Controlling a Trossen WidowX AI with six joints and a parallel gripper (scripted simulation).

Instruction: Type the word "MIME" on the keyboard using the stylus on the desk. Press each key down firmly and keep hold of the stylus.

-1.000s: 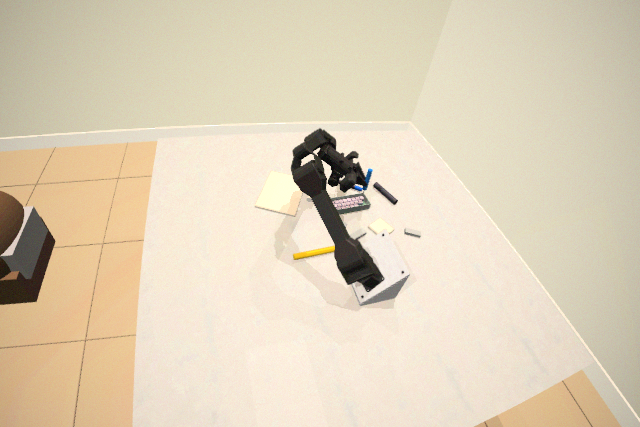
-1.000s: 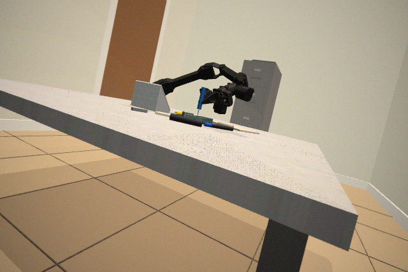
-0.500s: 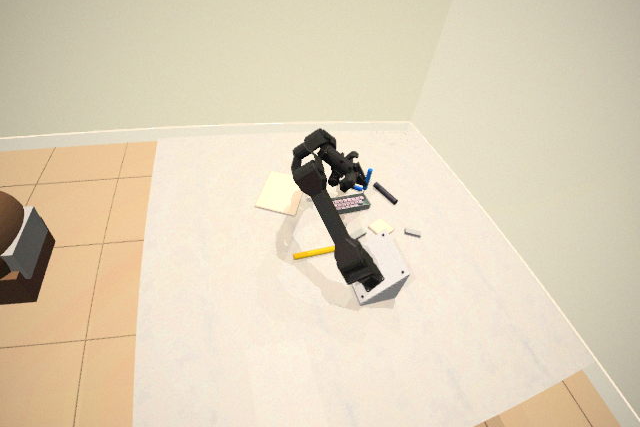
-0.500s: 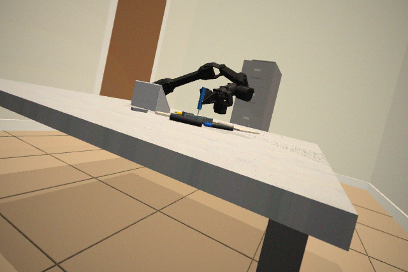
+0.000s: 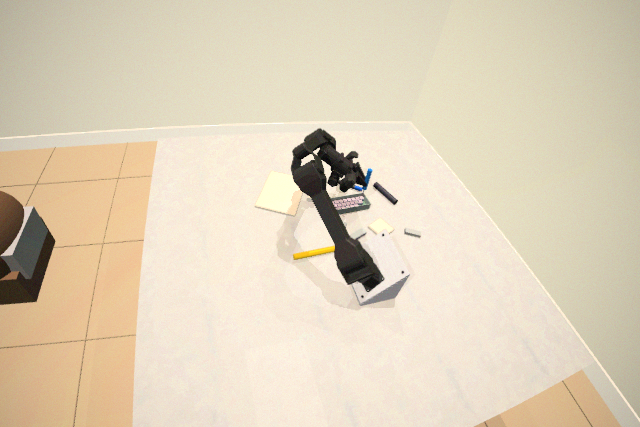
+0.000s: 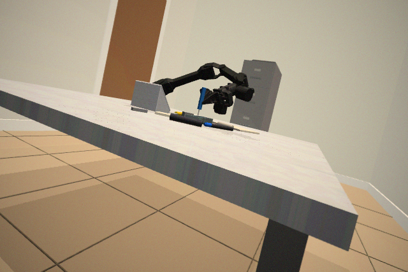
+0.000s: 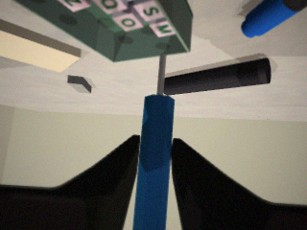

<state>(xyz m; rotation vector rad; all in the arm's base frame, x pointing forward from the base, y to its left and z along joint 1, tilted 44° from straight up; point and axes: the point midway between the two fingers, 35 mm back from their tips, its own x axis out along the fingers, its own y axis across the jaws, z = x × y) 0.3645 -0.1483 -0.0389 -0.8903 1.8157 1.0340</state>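
My gripper tip is 8 cm short of the blue-capped pen, 1 cm to the right of it and 8 cm above it. From my gripper tip the other things lie so: blue stylus: 1 cm below; then small tan card: 15 cm behind, 1 cm to the right, 8 cm below; then black cylinder: 11 cm to the right, 7 cm below.
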